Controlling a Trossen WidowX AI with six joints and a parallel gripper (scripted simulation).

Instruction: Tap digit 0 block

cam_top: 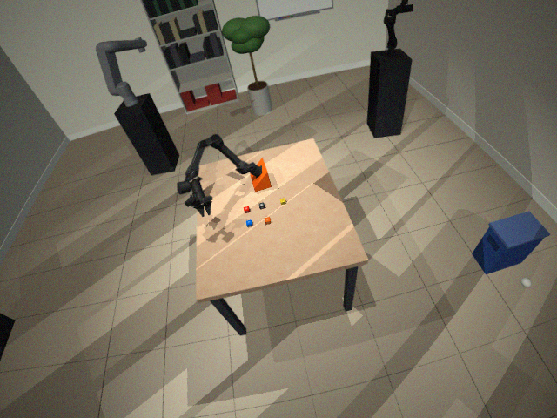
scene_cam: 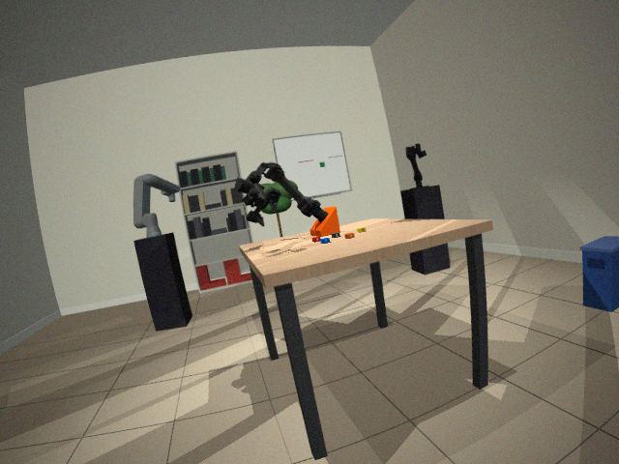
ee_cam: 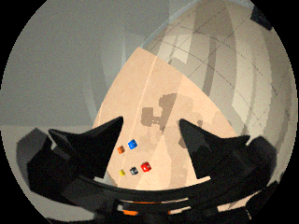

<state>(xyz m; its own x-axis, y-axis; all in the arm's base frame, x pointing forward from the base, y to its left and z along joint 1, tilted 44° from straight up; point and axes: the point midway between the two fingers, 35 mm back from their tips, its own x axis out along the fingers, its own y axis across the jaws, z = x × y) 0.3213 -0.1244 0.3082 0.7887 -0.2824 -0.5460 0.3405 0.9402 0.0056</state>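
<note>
My gripper tip is now 20 mm past the orange block, 330 mm to the right of it and 130 mm above it. Round my gripper tip: dark grey block (140 mm behind, 300 mm to the left, 130 mm below); then blue block (10 mm behind, 220 mm to the left, 130 mm below); then red block (130 mm behind, 200 mm to the left, 130 mm below).
</note>
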